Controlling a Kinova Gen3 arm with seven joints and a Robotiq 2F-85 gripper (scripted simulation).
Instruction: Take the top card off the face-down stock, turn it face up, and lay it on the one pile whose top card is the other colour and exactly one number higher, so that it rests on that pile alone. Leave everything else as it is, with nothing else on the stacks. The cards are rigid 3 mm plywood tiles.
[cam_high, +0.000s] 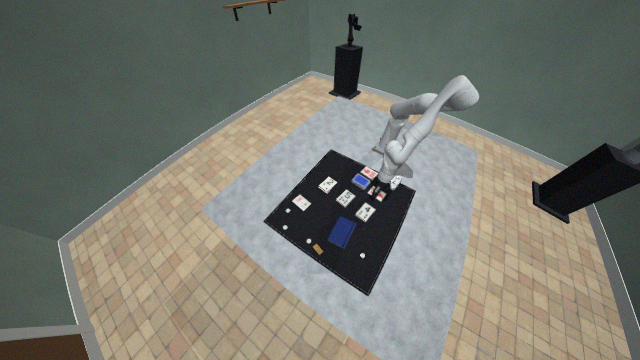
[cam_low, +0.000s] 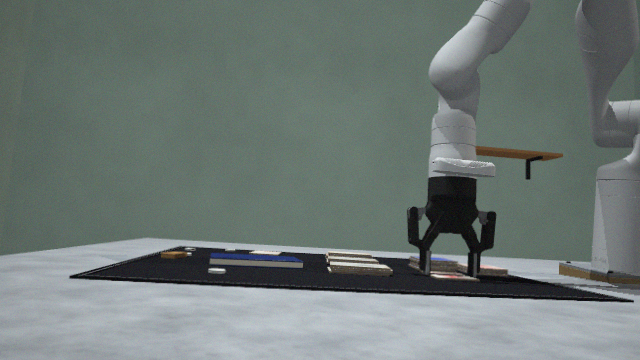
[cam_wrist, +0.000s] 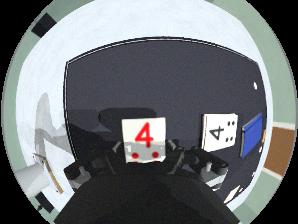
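The blue-backed card lies 1 cm below my hand.
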